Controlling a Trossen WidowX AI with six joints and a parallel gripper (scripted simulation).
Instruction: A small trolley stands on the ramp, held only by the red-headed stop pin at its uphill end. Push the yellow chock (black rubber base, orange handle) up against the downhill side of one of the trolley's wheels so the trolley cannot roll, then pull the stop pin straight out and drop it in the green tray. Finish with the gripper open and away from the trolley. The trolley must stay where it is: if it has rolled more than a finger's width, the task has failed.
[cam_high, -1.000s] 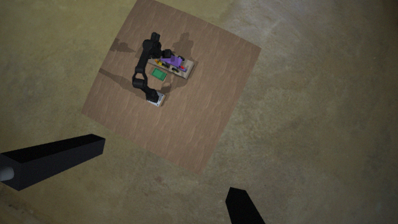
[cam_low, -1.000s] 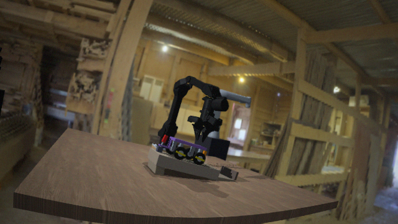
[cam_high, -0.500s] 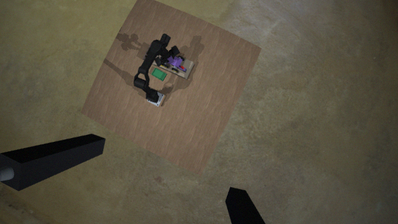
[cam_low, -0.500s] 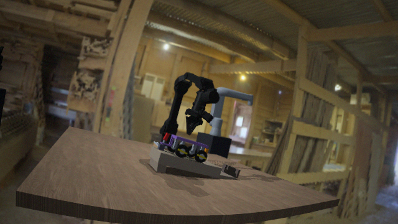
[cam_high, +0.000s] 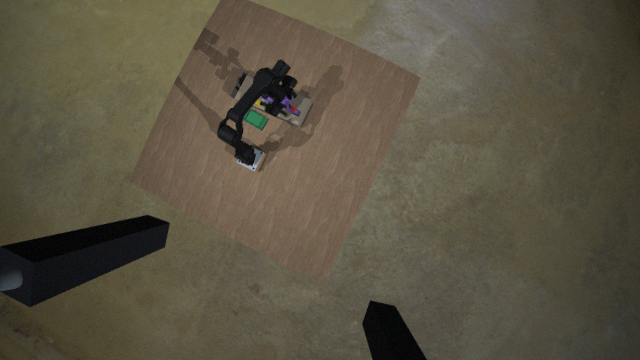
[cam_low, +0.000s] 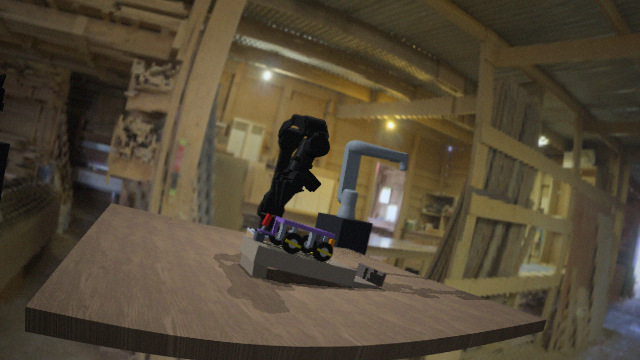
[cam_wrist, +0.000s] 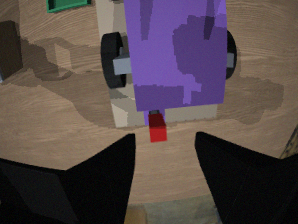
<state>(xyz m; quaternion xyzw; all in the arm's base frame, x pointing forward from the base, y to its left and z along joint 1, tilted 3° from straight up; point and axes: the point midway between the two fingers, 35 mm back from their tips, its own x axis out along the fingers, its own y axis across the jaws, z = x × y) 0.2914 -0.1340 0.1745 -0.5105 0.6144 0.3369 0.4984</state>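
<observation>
Right now the red-headed stop pin is 10 mm behind my gripper tip, 30 mm to the right of it and 60 mm below it. Also, from my gripper tip: green tray (80 mm behind, 190 mm to the left, 200 mm below); then purple trolley (30 mm ahead, 80 mm to the left, 80 mm below); then yellow chock (190 mm to the left, 110 mm below).
</observation>
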